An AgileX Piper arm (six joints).
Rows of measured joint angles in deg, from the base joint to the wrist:
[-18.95, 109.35, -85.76, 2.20, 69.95, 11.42]
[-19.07, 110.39, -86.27, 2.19, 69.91, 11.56]
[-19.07, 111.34, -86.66, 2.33, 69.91, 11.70]
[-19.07, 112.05, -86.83, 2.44, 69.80, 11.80]
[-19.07, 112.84, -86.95, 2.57, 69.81, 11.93]
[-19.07, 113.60, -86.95, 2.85, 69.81, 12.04]
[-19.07, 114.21, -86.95, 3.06, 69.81, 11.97]
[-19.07, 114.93, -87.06, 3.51, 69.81, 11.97]
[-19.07, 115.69, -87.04, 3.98, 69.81, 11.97]
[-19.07, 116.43, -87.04, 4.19, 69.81, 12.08]
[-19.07, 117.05, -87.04, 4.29, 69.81, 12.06]
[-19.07, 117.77, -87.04, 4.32, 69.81, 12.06]
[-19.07, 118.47, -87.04, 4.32, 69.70, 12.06]
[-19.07, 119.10, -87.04, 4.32, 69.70, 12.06]
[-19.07, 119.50, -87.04, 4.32, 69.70, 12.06]
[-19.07, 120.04, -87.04, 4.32, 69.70, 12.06]
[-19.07, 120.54, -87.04, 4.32, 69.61, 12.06]
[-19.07, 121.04, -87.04, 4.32, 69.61, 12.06]
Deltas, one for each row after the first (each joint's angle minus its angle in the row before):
[-0.12, 1.04, -0.51, -0.01, -0.04, 0.14]
[0.00, 0.95, -0.39, 0.14, 0.00, 0.14]
[0.00, 0.71, -0.17, 0.11, -0.11, 0.10]
[0.00, 0.79, -0.12, 0.13, 0.01, 0.13]
[0.00, 0.76, 0.00, 0.28, 0.00, 0.11]
[0.00, 0.61, 0.00, 0.21, 0.00, -0.07]
[0.00, 0.72, -0.11, 0.45, 0.00, 0.00]
[0.00, 0.76, 0.02, 0.47, 0.00, 0.00]
[0.00, 0.74, 0.00, 0.21, 0.00, 0.11]
[0.00, 0.62, 0.00, 0.10, 0.00, -0.02]
[0.00, 0.72, 0.00, 0.03, 0.00, 0.00]
[0.00, 0.70, 0.00, 0.00, -0.11, 0.00]
[0.00, 0.63, 0.00, 0.00, 0.00, 0.00]
[0.00, 0.40, 0.00, 0.00, 0.00, 0.00]
[0.00, 0.54, 0.00, 0.00, 0.00, 0.00]
[0.00, 0.50, 0.00, 0.00, -0.09, 0.00]
[0.00, 0.50, 0.00, 0.00, 0.00, 0.00]

